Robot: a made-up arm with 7 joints. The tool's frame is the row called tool. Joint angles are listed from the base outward. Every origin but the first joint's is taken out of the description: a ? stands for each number. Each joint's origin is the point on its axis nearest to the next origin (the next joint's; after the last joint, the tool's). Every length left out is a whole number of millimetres.
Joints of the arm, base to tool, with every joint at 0 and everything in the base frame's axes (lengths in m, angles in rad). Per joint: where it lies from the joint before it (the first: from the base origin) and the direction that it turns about. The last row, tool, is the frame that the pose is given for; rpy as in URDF.
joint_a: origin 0 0 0.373 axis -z
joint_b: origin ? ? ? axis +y
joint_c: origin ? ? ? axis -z
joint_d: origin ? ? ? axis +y
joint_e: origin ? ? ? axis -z
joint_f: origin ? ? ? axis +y
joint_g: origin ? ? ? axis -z
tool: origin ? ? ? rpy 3.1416 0 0
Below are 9 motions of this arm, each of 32 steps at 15 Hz.
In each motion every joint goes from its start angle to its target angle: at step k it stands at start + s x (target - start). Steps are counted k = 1, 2, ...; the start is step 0. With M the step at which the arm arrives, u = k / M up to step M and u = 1 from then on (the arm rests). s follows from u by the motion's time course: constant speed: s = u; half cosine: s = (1 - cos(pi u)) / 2; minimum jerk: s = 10 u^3 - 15 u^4 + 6 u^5.
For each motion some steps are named. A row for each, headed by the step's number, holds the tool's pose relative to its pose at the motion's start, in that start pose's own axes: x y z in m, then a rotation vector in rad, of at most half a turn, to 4 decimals.
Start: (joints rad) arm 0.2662 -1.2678 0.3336 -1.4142 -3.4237 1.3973 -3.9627
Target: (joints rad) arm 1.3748 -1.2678 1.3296 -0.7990 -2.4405 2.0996 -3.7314
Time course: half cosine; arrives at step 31
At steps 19, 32:
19: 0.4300 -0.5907 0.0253 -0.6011 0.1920 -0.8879
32: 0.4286 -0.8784 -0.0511 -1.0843 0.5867 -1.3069

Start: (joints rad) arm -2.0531 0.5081 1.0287 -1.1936 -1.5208 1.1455 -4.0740
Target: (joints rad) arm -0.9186 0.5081 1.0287 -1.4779 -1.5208 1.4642 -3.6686
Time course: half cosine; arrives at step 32
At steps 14, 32:
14: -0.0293 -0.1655 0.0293 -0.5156 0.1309 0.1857
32: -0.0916 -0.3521 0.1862 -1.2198 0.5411 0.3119

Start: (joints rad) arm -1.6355 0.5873 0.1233 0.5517 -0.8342 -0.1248 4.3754
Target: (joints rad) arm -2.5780 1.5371 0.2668 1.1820 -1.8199 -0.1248 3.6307
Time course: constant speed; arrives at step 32
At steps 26, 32:
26: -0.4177 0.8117 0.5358 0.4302 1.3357 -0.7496
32: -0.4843 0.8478 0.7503 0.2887 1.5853 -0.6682

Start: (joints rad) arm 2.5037 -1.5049 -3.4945 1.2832 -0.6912 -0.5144 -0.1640
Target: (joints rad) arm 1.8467 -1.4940 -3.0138 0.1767 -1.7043 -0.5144 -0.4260
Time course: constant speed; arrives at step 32
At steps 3, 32:
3: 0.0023 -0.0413 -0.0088 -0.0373 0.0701 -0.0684
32: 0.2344 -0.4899 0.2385 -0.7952 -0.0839 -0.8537

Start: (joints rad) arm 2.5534 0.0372 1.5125 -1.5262 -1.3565 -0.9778 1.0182
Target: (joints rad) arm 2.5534 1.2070 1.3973 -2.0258 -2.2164 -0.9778 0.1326
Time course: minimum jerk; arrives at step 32
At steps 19, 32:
19: -0.1084 -0.2354 0.2975 0.8841 -0.5510 -1.5142
32: -0.2382 -0.3342 0.3726 1.5438 -0.5913 -2.1372

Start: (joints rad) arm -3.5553 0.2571 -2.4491 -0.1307 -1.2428 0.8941 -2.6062
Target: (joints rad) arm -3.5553 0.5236 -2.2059 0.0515 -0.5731 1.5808 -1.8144
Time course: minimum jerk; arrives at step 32
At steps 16, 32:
16: 0.0359 -0.0214 0.0858 -0.1399 0.4843 0.5834
32: 0.0752 -0.0399 0.2076 -0.1613 1.0608 0.9105

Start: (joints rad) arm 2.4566 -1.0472 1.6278 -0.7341 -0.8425 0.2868 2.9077
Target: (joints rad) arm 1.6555 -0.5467 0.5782 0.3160 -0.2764 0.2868 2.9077
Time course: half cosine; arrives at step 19
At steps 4, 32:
4: -0.0762 -0.0907 0.0141 -0.1531 0.0506 -0.1388
32: -0.8989 0.0813 0.3970 -0.7637 1.0181 -1.5132

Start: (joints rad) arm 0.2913 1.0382 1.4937 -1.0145 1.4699 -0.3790 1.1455
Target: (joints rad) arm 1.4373 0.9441 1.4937 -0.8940 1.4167 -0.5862 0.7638
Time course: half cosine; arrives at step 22
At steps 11, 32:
11: -0.3092 -0.0601 0.3367 -0.0868 0.6425 -0.2265
32: -0.3757 -0.0895 0.7866 -0.3139 1.2603 -0.4446

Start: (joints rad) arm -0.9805 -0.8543 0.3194 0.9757 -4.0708 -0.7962 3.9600
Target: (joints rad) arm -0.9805 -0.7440 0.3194 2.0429 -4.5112 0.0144 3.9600
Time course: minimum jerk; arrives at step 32
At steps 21, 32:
21: 0.3598 0.0453 -0.0564 0.5205 -0.3057 -0.6282
32: 0.4615 0.0286 -0.0153 0.7573 -0.4586 -0.7287

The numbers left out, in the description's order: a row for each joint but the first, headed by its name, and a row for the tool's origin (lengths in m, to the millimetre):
joint_b: 0 -0.014 0
joint_c: 0 0 0.592
joint_d: 0 -0.017 0
joint_e: 0 0 0.363
joint_f: 0 0 0
joint_g: 0 0 0.089
tool: 0 0 0

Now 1 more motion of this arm.
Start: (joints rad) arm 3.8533 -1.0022 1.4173 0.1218 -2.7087 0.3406 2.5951
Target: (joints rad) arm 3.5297 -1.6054 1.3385 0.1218 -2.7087 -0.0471 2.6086
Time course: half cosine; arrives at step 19
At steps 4, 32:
4: 0.0135 0.0708 0.0174 0.0936 -0.0424 -0.0149
32: 0.1427 0.5773 0.3785 0.8698 -0.4323 -0.1577

